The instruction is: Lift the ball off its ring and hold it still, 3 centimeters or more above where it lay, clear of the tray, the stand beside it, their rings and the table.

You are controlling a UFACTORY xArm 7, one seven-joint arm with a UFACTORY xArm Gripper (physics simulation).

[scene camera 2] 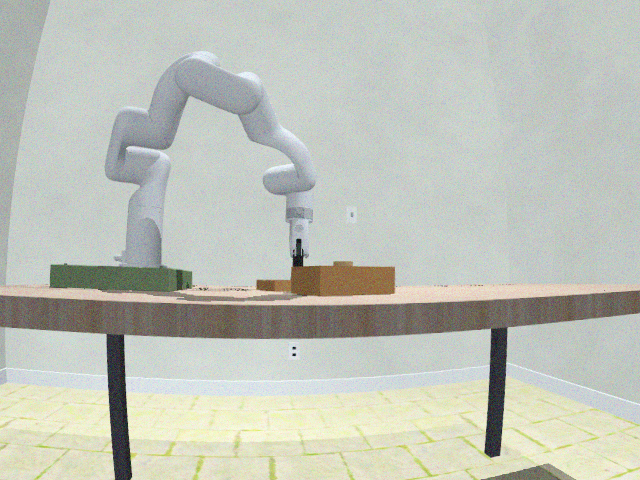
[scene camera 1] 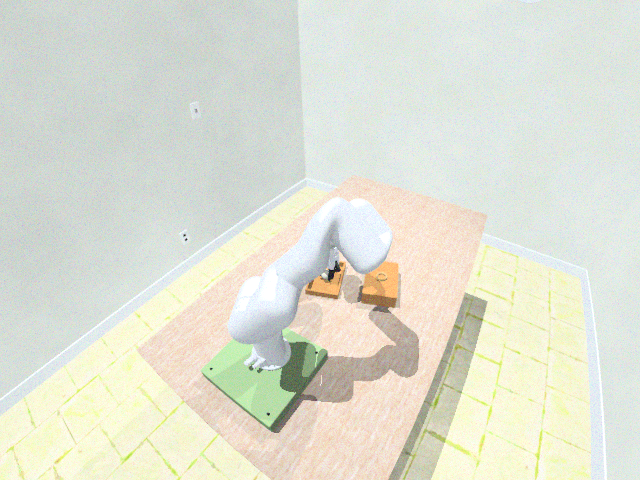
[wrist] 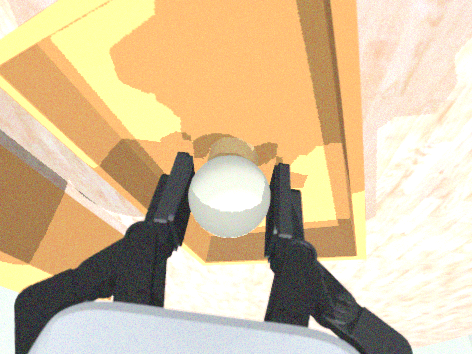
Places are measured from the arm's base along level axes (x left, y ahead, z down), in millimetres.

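Pixels of known places: gripper, between the fingertips: (scene camera 1: 326,276) (wrist: 232,174); arm's base, origin of its link: (scene camera 2: 143,268) (scene camera 1: 271,352).
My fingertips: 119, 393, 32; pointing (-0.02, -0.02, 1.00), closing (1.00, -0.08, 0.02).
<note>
For each thing: its top centre in the pictures, then the offset to it from my fingertips, as dx, dy, dz. "spot": a spot on its surface instead. Level surfaces: height alone.
- ball, centre of its top: (wrist: 223,232) (scene camera 1: 326,270) +0, +1, -34
- orange tray, centre of its top: (wrist: 227,189) (scene camera 2: 297,280) (scene camera 1: 326,275) -1, +2, -9
- ball's tan ring, a spot on its surface: (wrist: 232,145) spot: -3, -12, +9
- table, height of its surface: dz +18
The ball (wrist: 229,196) (scene camera 1: 325,276) is smooth and off-white. In the wrist view it sits between the two black fingers, with a finger against each side. My gripper (wrist: 232,174) (scene camera 1: 331,273) is shut on the ball, low over the orange tray (wrist: 350,100) (scene camera 1: 322,293) (scene camera 2: 271,284). The ball's tan ring (wrist: 232,145) partly shows behind the ball's upper edge in the wrist view; the rest is hidden. Whether ball and ring touch cannot be told. In scene camera 2 the fingertips and the ball are hidden behind the stand (scene camera 2: 356,281) (scene camera 1: 378,296) (wrist: 75,230).
The orange stand is taller than the tray and stands beside it, with a gap of table between. A tan ring (scene camera 2: 343,263) (scene camera 1: 382,280) lies on its top. The arm's base is on a green plate (scene camera 1: 242,382) (scene camera 2: 113,277) at the near end of the table (scene camera 1: 361,330).
</note>
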